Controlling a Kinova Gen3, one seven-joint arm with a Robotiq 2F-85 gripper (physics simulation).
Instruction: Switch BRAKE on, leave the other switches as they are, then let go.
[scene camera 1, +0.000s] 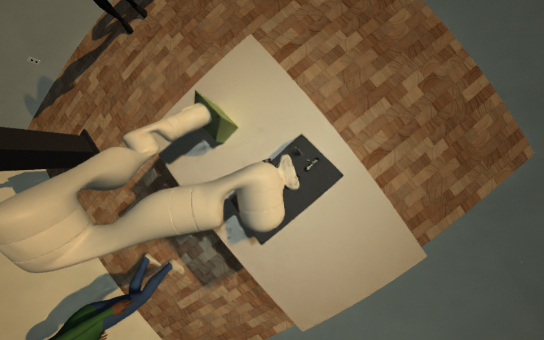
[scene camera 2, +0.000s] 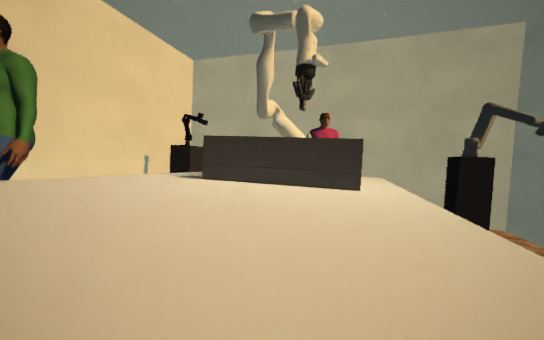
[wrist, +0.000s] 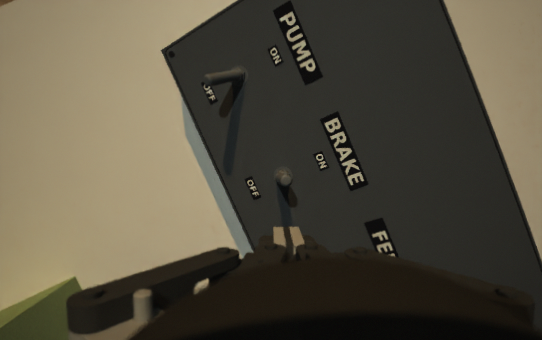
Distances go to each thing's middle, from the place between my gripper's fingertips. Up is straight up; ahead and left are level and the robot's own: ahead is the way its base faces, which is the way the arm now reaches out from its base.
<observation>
The dark switch panel (scene camera 2: 336, 163) lies 20 cm below my hand, 8 cm ahead of it and 4 cm to the right of it.
</observation>
